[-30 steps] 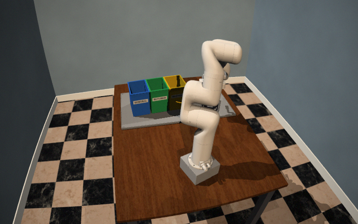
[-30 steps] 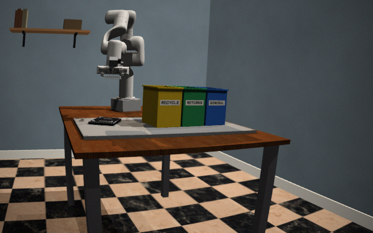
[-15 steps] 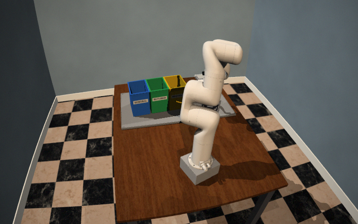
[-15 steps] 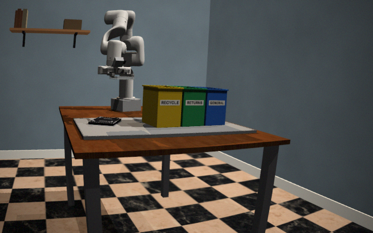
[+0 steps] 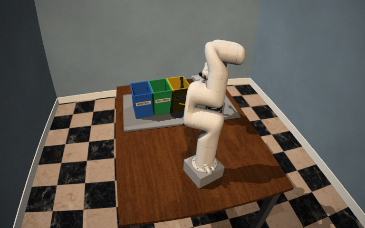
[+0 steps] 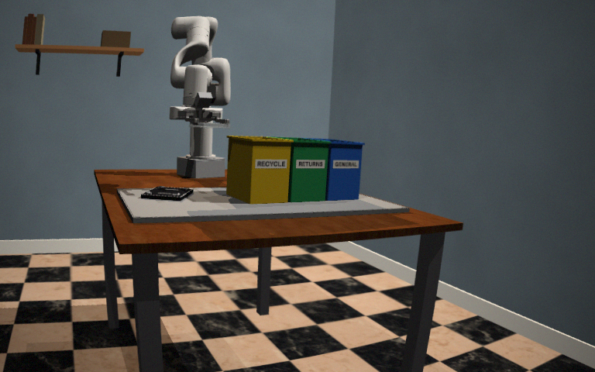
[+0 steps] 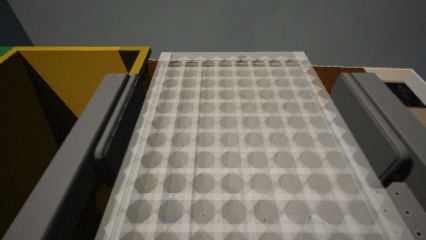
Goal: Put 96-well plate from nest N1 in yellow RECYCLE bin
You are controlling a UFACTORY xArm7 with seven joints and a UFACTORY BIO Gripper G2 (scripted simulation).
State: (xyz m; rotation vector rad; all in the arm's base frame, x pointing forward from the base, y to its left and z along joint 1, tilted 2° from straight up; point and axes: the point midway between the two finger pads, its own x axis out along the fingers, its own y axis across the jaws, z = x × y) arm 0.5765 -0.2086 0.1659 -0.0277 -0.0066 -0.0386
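Right now my hand is 13 cm to the right of the yellow recycle bin, 13 cm above it and 6 cm short of it. From my hand the other things lie so: black plate nest 21 cm below, 11 cm to the right, 5 cm behind; then 96-well plate 1 cm below; then green returns bin 27 cm to the left, 13 cm below, 7 cm ahead.
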